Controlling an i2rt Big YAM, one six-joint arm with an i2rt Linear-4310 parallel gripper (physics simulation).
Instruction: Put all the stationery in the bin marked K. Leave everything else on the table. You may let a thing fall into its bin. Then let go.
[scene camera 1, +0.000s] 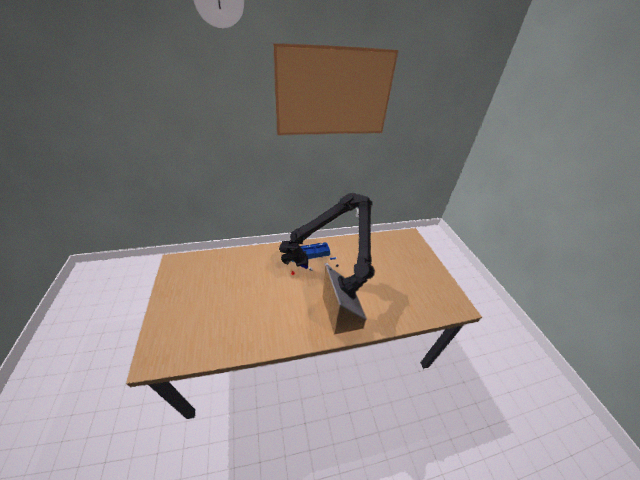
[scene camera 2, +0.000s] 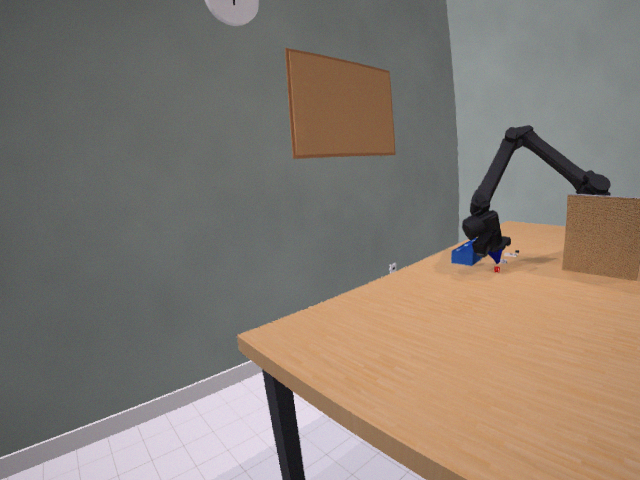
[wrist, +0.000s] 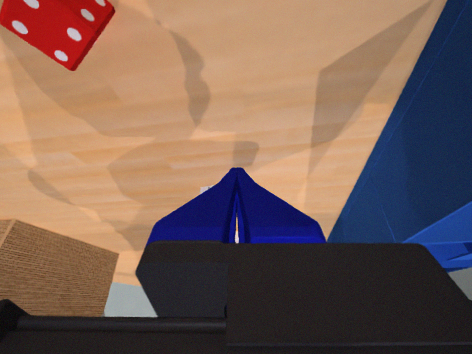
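My gripper is shut with nothing between its blue fingers, above the table beside the blue bin unit. No letter on the bins can be read. A small blue piece lies right of the gripper in the first scene view, with a small black piece near it. A flat white piece lies beside the black one. Another small pale piece is close to the fingertips; a pale corner shows behind the fingers in the wrist view.
A red die with white dots lies on the table, to the upper left in the wrist view. The arm's wood-sided base block stands on the table.
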